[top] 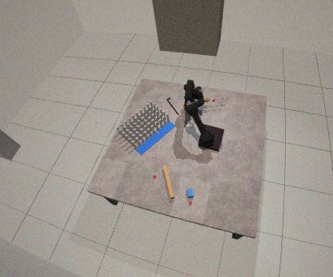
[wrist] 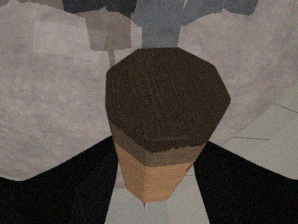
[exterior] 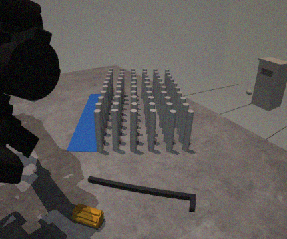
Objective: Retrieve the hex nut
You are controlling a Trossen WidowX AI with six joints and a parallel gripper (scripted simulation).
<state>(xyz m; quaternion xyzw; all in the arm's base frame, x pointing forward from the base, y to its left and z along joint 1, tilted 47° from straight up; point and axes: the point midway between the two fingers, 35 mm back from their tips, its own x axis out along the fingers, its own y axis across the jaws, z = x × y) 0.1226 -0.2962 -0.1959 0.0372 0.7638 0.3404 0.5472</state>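
The brown-handled tool is 10 cm behind my gripper tip and 3 cm to the right of it. Round my gripper tip: blue taped strip (39 cm to the left, 35 cm ahead, 12 cm below); then blue block (82 cm to the left, 10 cm below, 5 cm behind); then screwdriver (17 cm ahead, 11 cm below, 1 cm to the left).
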